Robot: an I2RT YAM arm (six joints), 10 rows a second.
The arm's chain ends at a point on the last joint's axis. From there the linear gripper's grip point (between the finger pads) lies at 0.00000 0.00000 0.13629 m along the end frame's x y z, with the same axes.
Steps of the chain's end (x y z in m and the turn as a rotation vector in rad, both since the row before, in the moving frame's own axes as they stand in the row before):
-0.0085, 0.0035, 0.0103, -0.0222, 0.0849, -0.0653
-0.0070, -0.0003, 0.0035, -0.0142, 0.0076, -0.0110
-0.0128, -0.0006, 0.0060, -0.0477, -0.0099, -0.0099
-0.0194, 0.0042, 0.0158, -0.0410, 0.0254, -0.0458
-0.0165, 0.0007, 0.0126, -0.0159, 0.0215, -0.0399
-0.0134, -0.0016, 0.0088, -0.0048, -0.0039, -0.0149
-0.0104, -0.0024, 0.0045, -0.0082, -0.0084, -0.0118
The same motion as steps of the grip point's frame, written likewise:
0.0031, 0.0061, 0.0098, -0.0222, 0.0849, -0.0653
-0.0060, 0.0016, 0.0035, -0.0142, 0.0076, -0.0110
-0.0141, 0.0059, 0.0058, -0.0477, -0.0099, -0.0099
-0.0158, 0.0097, 0.0156, -0.0410, 0.0254, -0.0458
-0.0135, 0.0028, 0.0126, -0.0159, 0.0215, -0.0399
-0.0139, -0.0009, 0.0088, -0.0048, -0.0039, -0.0149
-0.0115, -0.0013, 0.0045, -0.0082, -0.0084, -0.0118

